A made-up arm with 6 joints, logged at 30 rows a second.
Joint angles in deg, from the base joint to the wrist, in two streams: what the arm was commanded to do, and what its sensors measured. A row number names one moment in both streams.
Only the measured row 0 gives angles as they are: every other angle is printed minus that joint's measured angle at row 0.
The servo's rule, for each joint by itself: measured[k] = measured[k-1] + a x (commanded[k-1-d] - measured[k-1]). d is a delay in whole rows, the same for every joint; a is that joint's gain. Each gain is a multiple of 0.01, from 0.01 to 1. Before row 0 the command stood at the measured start. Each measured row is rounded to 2 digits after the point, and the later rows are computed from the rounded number. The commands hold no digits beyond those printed.
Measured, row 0:
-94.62 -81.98 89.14 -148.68 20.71 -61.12
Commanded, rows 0 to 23:
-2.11 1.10 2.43 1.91 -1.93 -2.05
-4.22 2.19 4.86 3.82 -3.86 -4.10
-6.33 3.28 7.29 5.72 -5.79 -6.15
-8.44 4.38 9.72 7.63 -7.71 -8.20
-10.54 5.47 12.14 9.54 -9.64 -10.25
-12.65 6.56 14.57 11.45 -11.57 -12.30
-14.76 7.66 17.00 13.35 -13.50 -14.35
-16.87 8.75 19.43 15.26 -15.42 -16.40
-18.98 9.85 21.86 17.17 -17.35 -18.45
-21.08 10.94 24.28 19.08 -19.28 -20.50
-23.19 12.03 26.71 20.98 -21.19 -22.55
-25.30 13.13 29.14 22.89 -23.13 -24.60
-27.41 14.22 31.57 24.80 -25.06 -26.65
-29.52 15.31 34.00 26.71 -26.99 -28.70
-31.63 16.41 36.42 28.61 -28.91 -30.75
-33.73 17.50 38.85 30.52 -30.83 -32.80
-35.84 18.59 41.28 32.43 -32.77 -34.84
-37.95 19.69 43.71 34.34 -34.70 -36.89
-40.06 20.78 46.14 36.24 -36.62 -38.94
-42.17 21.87 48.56 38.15 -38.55 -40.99
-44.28 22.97 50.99 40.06 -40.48 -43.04
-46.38 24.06 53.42 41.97 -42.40 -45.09
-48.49 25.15 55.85 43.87 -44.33 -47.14
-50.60 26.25 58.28 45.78 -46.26 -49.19
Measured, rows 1 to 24:
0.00 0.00 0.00 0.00 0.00 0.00
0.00 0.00 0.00 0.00 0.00 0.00
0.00 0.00 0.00 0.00 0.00 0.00
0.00 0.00 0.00 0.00 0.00 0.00
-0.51 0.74 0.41 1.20 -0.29 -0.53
-1.40 1.71 1.17 2.85 -0.83 -1.46
-2.58 2.76 2.21 4.66 -1.57 -2.68
-3.99 3.85 3.49 6.53 -2.49 -4.12
-5.56 4.94 4.96 8.43 -3.56 -5.71
-7.26 6.03 6.59 10.33 -4.76 -7.42
-9.06 7.12 8.36 12.23 -6.07 -9.22
-10.93 8.21 10.24 14.14 -7.47 -11.09
-12.86 9.31 12.22 16.05 -8.95 -13.00
-14.83 10.40 14.27 17.96 -10.50 -14.95
-16.84 11.49 16.38 19.86 -12.10 -16.93
-18.87 12.59 18.55 21.77 -13.75 -18.92
-20.92 13.68 20.76 23.68 -15.45 -20.93
-22.98 14.77 23.01 25.59 -17.18 -22.95
-25.06 15.87 25.29 27.49 -18.94 -24.98
-27.14 16.96 27.60 29.40 -20.72 -27.01
-29.23 18.05 29.93 31.31 -22.53 -29.05
-31.32 19.15 32.27 33.22 -24.36 -31.09
-33.42 20.24 34.63 35.12 -26.20 -33.13
-35.52 21.33 37.00 37.03 -28.05 -35.17
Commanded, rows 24 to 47:
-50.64 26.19 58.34 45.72 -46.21 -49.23
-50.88 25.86 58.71 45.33 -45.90 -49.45
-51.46 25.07 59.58 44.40 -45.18 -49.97
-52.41 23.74 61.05 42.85 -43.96 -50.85
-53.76 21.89 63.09 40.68 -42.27 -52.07
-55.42 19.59 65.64 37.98 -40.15 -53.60
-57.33 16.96 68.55 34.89 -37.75 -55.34
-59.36 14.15 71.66 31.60 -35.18 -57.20
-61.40 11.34 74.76 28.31 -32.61 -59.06
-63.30 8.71 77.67 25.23 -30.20 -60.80
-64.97 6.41 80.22 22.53 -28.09 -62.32
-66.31 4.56 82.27 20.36 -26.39 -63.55
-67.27 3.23 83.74 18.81 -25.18 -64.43
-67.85 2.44 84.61 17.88 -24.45 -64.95
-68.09 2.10 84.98 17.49 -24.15 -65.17
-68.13 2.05 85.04 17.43 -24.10 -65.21
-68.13 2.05 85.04 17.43 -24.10 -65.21
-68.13 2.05 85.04 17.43 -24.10 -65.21
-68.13 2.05 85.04 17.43 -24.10 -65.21
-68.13 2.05 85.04 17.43 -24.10 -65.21
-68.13 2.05 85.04 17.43 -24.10 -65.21
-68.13 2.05 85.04 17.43 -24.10 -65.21
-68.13 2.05 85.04 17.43 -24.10 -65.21
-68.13 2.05 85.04 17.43 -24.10 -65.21
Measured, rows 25 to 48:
-37.62 22.43 39.38 38.94 -29.91 -37.22
-39.72 23.52 41.77 40.85 -31.78 -39.27
-41.82 24.61 44.16 42.75 -33.66 -41.32
-43.93 25.71 46.56 44.66 -35.55 -43.37
-45.54 26.03 48.56 45.33 -37.15 -44.89
-46.82 25.92 50.29 45.33 -38.46 -46.08
-47.93 25.35 51.87 44.74 -39.47 -47.09
-49.01 24.27 53.43 43.55 -40.14 -48.07
-50.15 22.68 55.07 41.74 -40.46 -49.11
-51.41 20.61 56.87 39.37 -40.41 -50.28
-52.83 18.16 58.86 36.55 -40.01 -51.60
-54.40 15.47 61.04 33.43 -39.29 -53.06
-56.08 12.70 63.37 30.20 -38.29 -54.62
-57.81 10.03 65.80 27.07 -37.08 -56.23
-59.53 7.60 68.25 24.21 -35.73 -57.81
-61.16 5.56 70.63 21.78 -34.33 -59.30
-62.63 4.00 72.86 19.91 -32.96 -60.63
-63.88 2.95 74.86 18.63 -31.68 -61.75
-64.89 2.38 76.58 17.91 -30.55 -62.64
-65.67 2.16 78.02 17.61 -29.58 -63.31
-66.26 2.09 79.21 17.50 -28.76 -63.80
-66.71 2.06 80.20 17.46 -28.06 -64.17
-67.05 2.05 81.02 17.44 -27.47 -64.44
-67.31 2.05 81.70 17.43 -26.96 -64.64

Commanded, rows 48 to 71:
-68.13 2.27 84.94 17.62 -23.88 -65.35
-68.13 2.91 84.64 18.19 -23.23 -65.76
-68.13 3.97 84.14 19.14 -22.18 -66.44
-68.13 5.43 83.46 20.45 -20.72 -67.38
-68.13 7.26 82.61 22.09 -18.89 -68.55
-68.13 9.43 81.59 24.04 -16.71 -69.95
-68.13 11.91 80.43 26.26 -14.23 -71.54
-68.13 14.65 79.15 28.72 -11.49 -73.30
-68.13 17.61 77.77 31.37 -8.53 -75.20
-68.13 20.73 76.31 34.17 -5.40 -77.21
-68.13 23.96 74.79 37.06 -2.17 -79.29
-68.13 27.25 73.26 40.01 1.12 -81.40
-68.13 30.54 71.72 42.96 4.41 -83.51
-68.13 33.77 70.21 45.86 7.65 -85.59
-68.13 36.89 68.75 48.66 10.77 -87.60
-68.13 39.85 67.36 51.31 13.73 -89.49
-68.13 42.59 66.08 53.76 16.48 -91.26
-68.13 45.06 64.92 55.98 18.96 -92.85
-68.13 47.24 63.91 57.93 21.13 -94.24
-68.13 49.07 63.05 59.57 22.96 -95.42
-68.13 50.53 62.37 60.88 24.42 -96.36
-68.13 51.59 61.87 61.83 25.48 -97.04
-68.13 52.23 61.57 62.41 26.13 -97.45
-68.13 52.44 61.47 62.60 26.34 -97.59
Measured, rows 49 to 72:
-67.51 2.05 82.27 17.43 -26.53 -64.79
-67.66 2.05 82.74 17.43 -26.17 -64.90
-67.77 2.05 83.13 17.43 -25.86 -64.98
-67.86 2.05 83.45 17.43 -25.60 -65.04
-67.92 2.20 83.70 17.55 -25.34 -65.12
-67.97 2.68 83.86 17.95 -25.02 -65.29
-68.01 3.54 83.91 18.70 -24.59 -65.59
-68.04 4.81 83.83 19.80 -24.01 -66.06
-68.06 6.45 83.62 21.24 -23.24 -66.71
-68.08 8.45 83.27 23.00 -22.26 -67.55
-68.09 10.77 82.79 25.05 -21.06 -68.59
-68.10 13.37 82.17 27.36 -19.62 -69.81
-68.11 16.21 81.42 29.89 -17.96 -71.21
-68.11 19.24 80.55 32.59 -16.08 -72.77
-68.11 22.40 79.57 35.41 -13.99 -74.47
-68.11 25.65 78.50 38.31 -11.72 -76.27
-68.11 28.93 77.35 41.24 -9.30 -78.15
-68.11 32.17 76.14 44.15 -6.76 -80.08
-68.11 35.33 74.88 46.99 -4.13 -82.04
-68.11 38.36 73.60 49.71 -1.45 -83.98
-68.11 41.19 72.32 52.26 1.24 -85.87
-68.11 43.78 71.06 54.60 3.90 -87.68
-68.11 46.10 69.84 56.70 6.48 -89.39
-68.11 48.09 68.69 58.51 8.95 -90.96

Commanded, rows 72 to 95:
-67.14 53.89 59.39 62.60 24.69 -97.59
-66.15 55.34 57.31 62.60 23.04 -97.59
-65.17 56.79 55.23 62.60 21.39 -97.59
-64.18 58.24 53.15 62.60 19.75 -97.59
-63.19 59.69 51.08 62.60 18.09 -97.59
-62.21 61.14 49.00 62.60 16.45 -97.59
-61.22 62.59 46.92 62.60 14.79 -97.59
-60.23 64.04 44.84 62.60 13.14 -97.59
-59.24 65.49 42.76 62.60 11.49 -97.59
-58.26 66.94 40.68 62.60 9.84 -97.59
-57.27 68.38 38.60 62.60 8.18 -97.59
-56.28 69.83 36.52 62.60 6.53 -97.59
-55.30 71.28 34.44 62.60 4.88 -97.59
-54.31 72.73 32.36 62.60 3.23 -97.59
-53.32 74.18 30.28 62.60 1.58 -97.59
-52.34 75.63 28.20 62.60 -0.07 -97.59
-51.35 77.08 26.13 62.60 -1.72 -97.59
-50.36 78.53 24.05 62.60 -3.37 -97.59
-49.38 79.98 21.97 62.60 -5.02 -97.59
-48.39 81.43 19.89 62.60 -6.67 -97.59
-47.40 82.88 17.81 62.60 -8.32 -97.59
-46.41 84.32 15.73 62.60 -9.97 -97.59
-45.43 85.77 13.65 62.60 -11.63 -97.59
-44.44 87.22 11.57 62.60 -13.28 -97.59
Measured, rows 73 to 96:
-68.11 49.72 67.62 60.00 11.27 -92.36
-68.11 50.97 66.64 61.15 13.40 -93.58
-68.11 51.81 65.78 61.94 15.31 -94.59
-68.11 52.23 65.05 62.36 16.96 -95.37
-67.88 53.34 64.09 62.51 18.12 -95.95
-67.46 54.68 62.94 62.57 18.86 -96.38
-66.91 56.09 61.63 62.59 19.24 -96.69
-66.25 57.53 60.19 62.60 19.32 -96.92
-65.52 58.98 58.64 62.60 19.14 -97.09
-64.73 60.43 57.00 62.60 18.74 -97.22
-63.89 61.88 55.29 62.60 18.15 -97.32
-63.01 63.33 53.51 62.60 17.40 -97.39
-62.11 64.78 51.68 62.60 16.51 -97.44
-61.19 66.23 49.81 62.60 15.51 -97.48
-60.25 67.67 47.90 62.60 14.41 -97.51
-59.30 69.12 45.97 62.60 13.23 -97.53
-58.34 70.57 44.01 62.60 11.98 -97.55
-57.37 72.02 42.03 62.60 10.67 -97.56
-56.40 73.47 40.03 62.60 9.31 -97.57
-55.43 74.92 38.02 62.60 7.90 -97.58
-54.45 76.37 36.00 62.60 6.46 -97.58
-53.47 77.82 33.97 62.60 4.99 -97.58
-52.49 79.27 31.93 62.60 3.49 -97.58
-51.51 80.72 29.88 62.60 1.97 -97.58

